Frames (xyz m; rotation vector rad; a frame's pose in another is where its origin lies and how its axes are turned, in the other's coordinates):
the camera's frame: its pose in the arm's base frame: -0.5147 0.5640 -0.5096 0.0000 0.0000 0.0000
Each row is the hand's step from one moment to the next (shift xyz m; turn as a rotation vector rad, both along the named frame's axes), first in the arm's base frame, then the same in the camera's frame.
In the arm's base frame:
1: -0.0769 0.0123 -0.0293 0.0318 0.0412 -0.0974
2: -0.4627 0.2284 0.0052 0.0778 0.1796 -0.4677
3: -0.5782 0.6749 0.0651 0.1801 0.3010 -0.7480
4: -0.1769 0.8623 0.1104 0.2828 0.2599 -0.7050
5: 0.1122 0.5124 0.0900 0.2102 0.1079 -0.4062
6: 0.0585 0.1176 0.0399 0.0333 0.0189 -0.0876
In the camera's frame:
1: -0.0769 0.0123 -0.0293 0.0318 0.0412 -0.0974
2: -0.4627 0.2284 0.0052 0.0778 0.1796 -0.4677
3: -0.5782 0.6749 0.0651 0.1801 0.3010 -0.7480
4: -0.1769 0.8623 0.1104 0.2828 0.2599 -0.7050
5: 0.1122 0.5124 0.0900 0.2102 0.1079 -0.4062
6: 0.0585 0.1176 0.0399 0.0333 0.0189 -0.0876

